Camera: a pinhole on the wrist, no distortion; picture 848 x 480 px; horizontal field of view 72.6 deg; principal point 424.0 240.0 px. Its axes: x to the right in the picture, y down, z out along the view. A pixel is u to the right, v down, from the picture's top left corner.
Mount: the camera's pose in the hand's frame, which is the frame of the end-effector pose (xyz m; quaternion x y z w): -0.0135 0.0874 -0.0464 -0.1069 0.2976 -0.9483 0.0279
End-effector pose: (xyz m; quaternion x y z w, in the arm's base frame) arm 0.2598 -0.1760 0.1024 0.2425 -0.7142 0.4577 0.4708
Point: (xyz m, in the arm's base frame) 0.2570 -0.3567 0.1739
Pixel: 420 343
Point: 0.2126 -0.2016 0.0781
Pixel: 497 183
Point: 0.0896 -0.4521 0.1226
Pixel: 420 27
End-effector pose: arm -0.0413 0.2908 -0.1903 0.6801 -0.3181 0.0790 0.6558
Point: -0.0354 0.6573 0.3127
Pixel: behind the camera
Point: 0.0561 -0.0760 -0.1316
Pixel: 198 79
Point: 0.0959 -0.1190 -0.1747
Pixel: 219 139
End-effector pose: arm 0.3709 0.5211 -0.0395 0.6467 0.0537 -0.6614 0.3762
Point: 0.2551 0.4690 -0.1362
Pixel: 279 336
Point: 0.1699 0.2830 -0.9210
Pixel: outside the picture
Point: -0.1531 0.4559 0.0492
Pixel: 660 189
